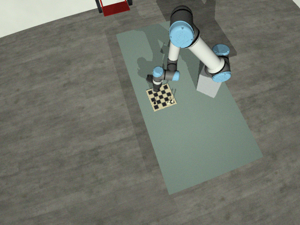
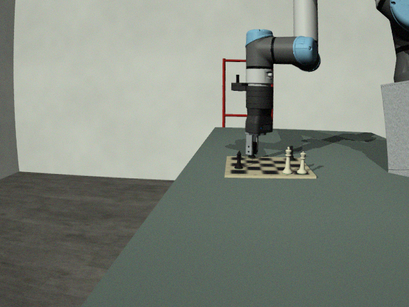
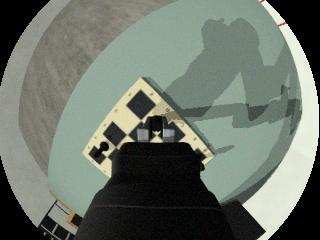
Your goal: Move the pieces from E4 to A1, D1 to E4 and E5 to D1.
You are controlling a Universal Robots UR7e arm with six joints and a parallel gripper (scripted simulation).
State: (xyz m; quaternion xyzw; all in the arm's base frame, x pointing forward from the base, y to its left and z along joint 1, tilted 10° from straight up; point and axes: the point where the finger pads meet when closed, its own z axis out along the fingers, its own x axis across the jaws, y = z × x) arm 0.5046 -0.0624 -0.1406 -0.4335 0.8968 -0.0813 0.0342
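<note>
The dark piece lies 10 mm below my hand. Also, from my hand: white king: 150 mm to the left, 100 mm behind; white queen: 140 mm to the left, 130 mm behind, 10 mm below; chessboard: 70 mm to the left, 50 mm behind, 30 mm below.
</note>
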